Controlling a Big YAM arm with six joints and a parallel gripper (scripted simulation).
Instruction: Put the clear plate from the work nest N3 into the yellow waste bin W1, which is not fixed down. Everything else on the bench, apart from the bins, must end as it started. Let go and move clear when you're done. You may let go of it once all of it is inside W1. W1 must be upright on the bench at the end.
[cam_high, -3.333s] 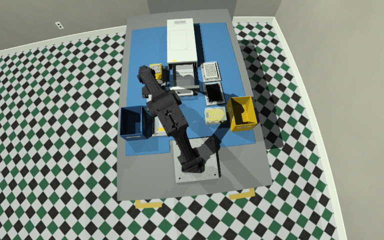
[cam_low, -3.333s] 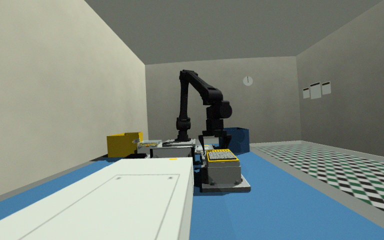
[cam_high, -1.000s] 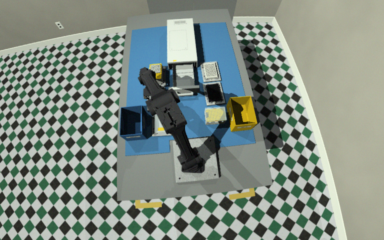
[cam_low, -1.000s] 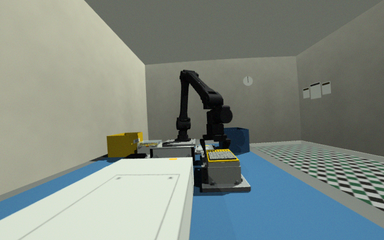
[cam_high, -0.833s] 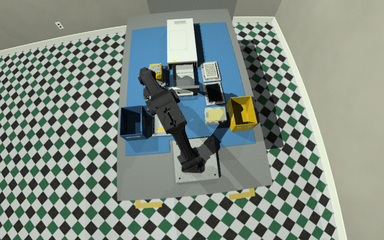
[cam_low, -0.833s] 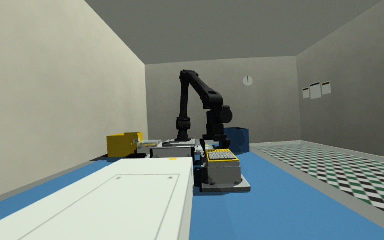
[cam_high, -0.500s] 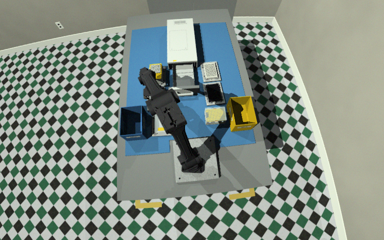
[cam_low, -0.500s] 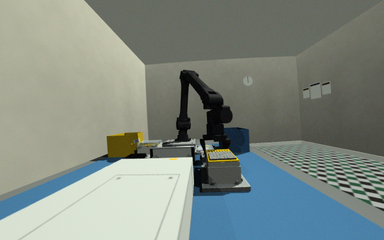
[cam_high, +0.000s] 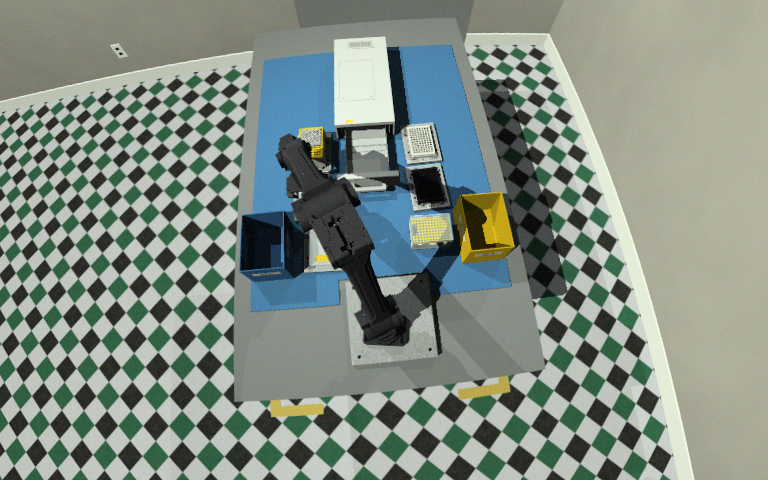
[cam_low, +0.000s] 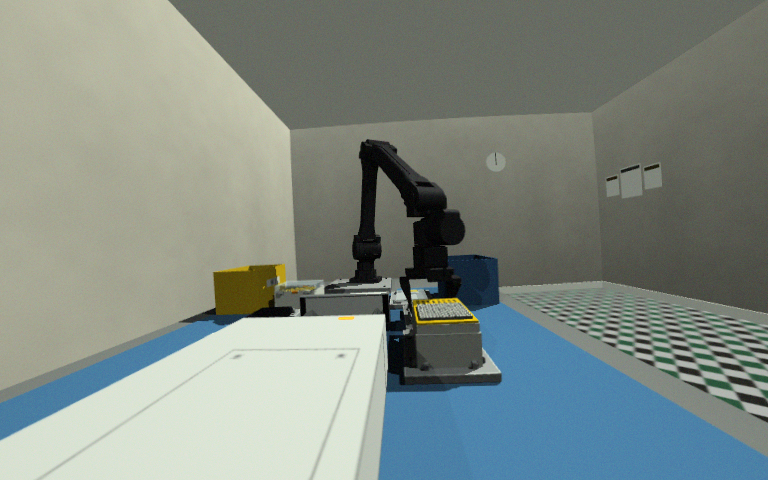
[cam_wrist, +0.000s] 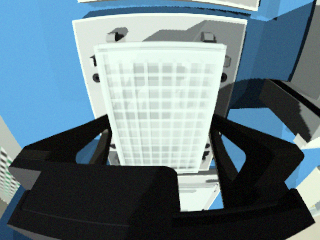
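My hand is 20 mm above the grey nest. Round my hand: yellow tip box (160 mm ahead, 10 mm to the left, 30 mm above); then lidded plate (170 mm behind, 60 mm to the right, 10 mm below); then clear plate (right at my hand).
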